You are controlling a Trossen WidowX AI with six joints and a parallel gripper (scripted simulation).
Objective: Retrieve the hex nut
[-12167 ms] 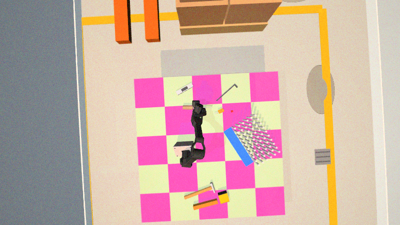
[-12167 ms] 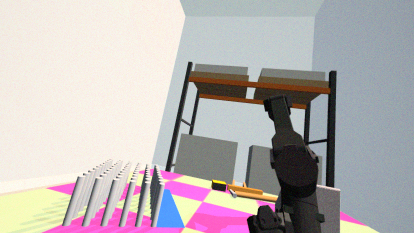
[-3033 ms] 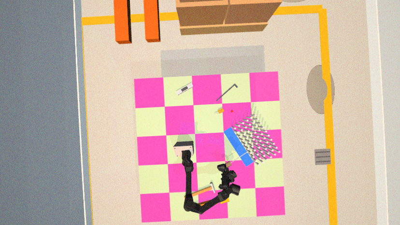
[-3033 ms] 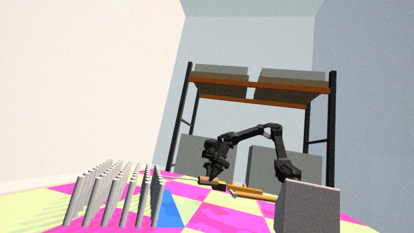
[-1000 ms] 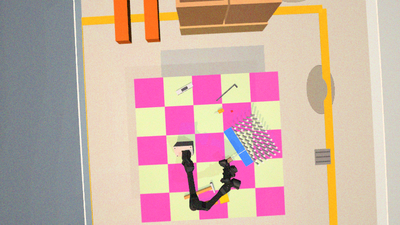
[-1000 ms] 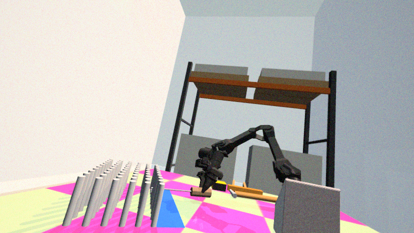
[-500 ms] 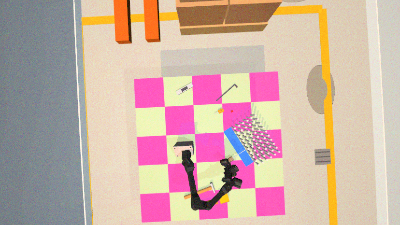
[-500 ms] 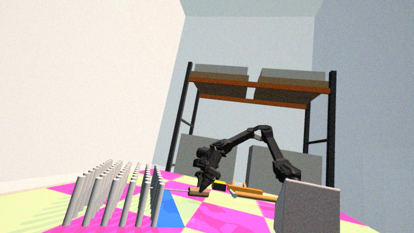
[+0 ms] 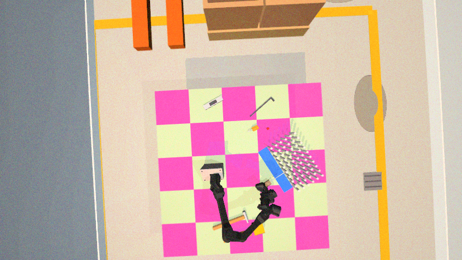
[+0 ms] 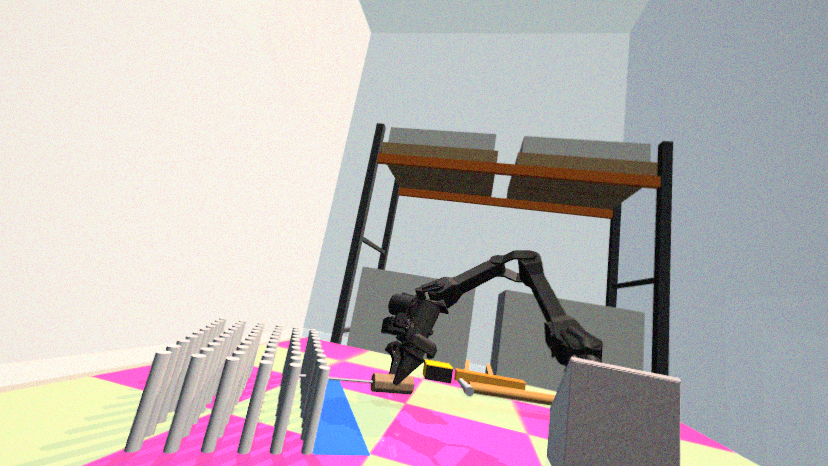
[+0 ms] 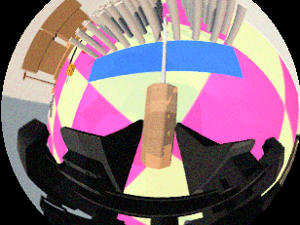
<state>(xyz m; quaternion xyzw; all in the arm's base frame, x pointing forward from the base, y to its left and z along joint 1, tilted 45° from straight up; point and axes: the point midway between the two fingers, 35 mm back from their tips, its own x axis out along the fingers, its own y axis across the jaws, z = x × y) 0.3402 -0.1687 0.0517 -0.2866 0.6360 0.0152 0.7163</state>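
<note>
Right now the blue taped strip is 100 mm ahead of my gripper tip, 90 mm to the left of it and 40 mm below it. The rest, counted from my gripper tip: orange-handled tool 20 mm behind, 430 mm to the left, 20 mm below; then grey block 310 mm behind, 670 mm to the left, 20 mm below; then red piece 90 mm ahead, 420 mm to the left, 30 mm below.
</note>
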